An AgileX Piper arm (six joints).
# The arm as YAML. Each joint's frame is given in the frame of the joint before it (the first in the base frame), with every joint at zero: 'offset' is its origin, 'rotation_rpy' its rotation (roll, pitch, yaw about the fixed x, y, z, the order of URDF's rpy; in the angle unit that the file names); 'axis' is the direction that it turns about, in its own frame. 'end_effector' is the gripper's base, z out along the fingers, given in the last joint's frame.
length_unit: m
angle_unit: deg
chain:
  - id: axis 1
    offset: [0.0, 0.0, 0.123]
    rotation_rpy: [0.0, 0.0, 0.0]
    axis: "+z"
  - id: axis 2
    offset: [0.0, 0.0, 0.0]
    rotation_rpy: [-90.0, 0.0, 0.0]
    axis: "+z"
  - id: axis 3
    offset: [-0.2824, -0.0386, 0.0]
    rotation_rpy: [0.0, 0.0, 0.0]
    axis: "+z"
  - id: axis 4
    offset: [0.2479, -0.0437, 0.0]
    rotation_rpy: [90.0, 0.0, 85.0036]
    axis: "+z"
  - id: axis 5
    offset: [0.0, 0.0, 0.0]
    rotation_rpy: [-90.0, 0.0, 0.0]
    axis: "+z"
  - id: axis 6
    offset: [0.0, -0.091, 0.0]
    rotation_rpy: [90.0, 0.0, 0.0]
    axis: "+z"
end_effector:
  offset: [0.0, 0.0, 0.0]
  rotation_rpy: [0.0, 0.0, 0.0]
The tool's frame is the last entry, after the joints.
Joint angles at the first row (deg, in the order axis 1, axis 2, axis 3, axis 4, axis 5, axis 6):
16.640 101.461 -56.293 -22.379 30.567 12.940
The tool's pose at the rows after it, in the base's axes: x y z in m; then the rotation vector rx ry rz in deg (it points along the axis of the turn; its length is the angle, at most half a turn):
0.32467 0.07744 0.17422 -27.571 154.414 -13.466
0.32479 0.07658 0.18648 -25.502 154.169 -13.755
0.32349 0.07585 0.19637 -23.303 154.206 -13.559
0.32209 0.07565 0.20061 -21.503 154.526 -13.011
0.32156 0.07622 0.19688 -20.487 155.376 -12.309
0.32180 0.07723 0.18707 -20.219 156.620 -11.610
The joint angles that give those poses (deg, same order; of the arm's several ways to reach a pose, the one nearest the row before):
16.639 100.424 -57.512 -22.603 32.453 13.463
16.639 99.021 -58.714 -22.288 34.661 14.046
16.640 97.738 -59.505 -21.642 36.491 14.644
16.640 97.093 -59.763 -20.939 37.401 15.242
16.641 97.505 -59.492 -20.228 37.275 15.662
16.625 98.780 -58.878 -19.555 36.377 15.813

